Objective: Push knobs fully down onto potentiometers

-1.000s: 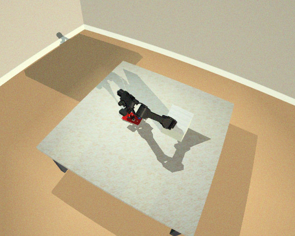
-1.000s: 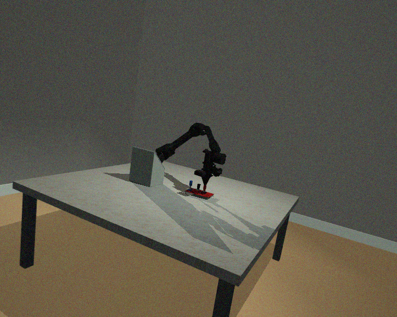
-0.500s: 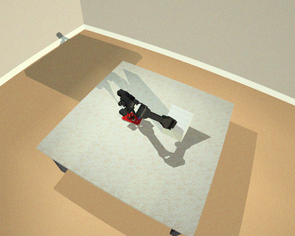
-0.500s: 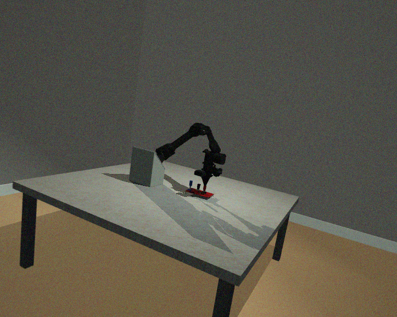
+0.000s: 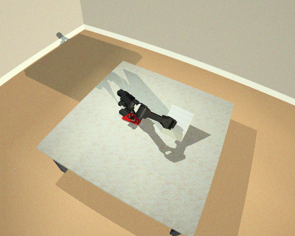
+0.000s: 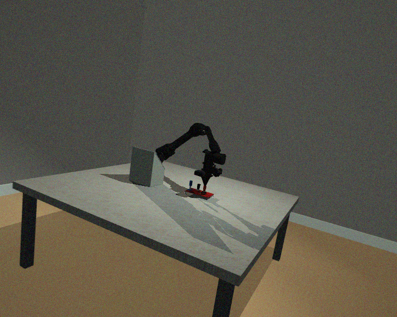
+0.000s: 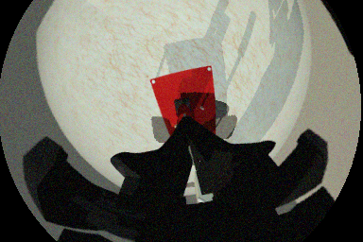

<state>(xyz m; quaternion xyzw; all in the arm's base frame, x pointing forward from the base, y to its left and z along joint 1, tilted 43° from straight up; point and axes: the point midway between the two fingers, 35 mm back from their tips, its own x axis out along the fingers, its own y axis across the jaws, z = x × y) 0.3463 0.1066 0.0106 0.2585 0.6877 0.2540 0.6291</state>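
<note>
Right now the red knob is 10 mm below my gripper tip.
</note>
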